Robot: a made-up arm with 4 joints. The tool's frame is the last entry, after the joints.
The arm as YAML. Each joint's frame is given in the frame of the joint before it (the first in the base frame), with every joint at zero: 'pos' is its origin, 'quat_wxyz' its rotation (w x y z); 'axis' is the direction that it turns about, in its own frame. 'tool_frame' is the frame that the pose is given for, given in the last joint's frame.
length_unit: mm
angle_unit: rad
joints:
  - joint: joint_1
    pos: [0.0, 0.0, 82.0]
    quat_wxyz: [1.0, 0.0, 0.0, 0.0]
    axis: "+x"
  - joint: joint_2
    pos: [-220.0, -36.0, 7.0]
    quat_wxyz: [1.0, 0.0, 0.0, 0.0]
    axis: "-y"
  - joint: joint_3
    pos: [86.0, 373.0, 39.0]
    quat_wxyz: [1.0, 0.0, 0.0, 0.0]
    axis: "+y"
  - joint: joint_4
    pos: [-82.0, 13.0, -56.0]
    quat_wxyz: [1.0, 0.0, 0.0, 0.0]
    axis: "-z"
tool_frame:
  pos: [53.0, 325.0, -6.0]
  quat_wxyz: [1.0, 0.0, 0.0, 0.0]
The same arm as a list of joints. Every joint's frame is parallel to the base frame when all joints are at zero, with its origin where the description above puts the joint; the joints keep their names.
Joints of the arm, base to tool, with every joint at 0 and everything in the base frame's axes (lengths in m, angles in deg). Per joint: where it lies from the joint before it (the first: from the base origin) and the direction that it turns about. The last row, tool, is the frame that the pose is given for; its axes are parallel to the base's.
joint_1: xyz 0.0000 0.0000 0.0820 axis +x
joint_2: xyz -0.2200 -0.0360 0.0070 axis -y
joint_3: xyz 0.0860 0.3730 0.0390 axis +y
joint_4: xyz -0.0820 0.0130 -0.0560 axis -z
tool: xyz 0.0530 0.3250 -0.0060

